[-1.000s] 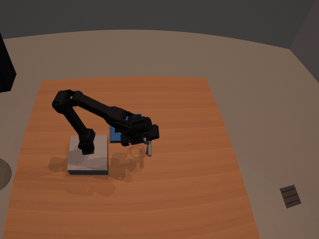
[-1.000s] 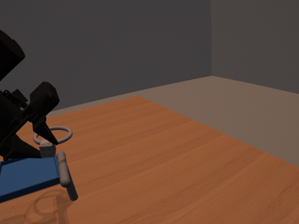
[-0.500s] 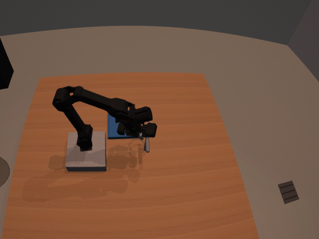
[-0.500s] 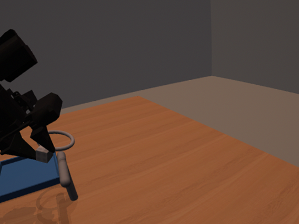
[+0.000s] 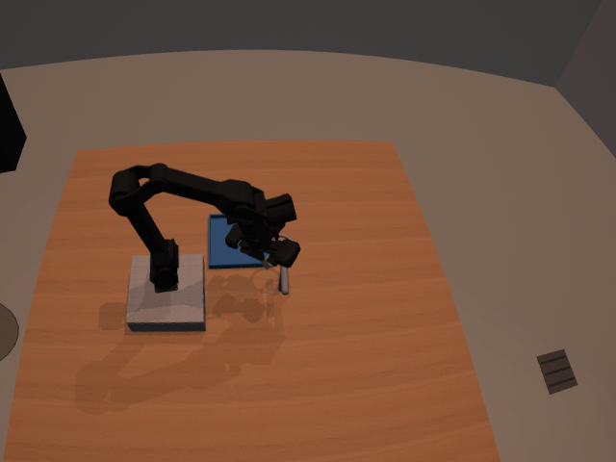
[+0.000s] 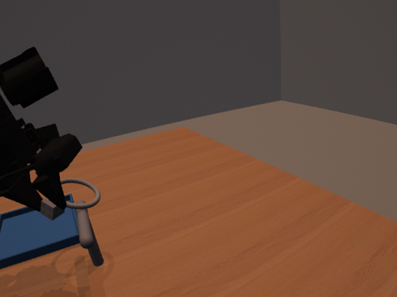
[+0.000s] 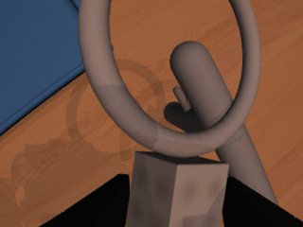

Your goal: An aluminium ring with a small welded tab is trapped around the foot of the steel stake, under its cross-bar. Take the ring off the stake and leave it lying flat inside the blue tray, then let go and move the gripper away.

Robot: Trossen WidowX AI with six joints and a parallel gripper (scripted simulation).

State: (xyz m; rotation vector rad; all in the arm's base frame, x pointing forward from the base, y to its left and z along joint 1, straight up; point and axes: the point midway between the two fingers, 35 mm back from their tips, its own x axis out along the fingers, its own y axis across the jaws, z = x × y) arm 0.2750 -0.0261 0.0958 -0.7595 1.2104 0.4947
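The aluminium ring is 4 cm ahead of my gripper tip and 3 cm to the left of it. From my gripper tip the other things lie so: blue tray: 17 cm to the left, 12 cm below, 5 cm behind.
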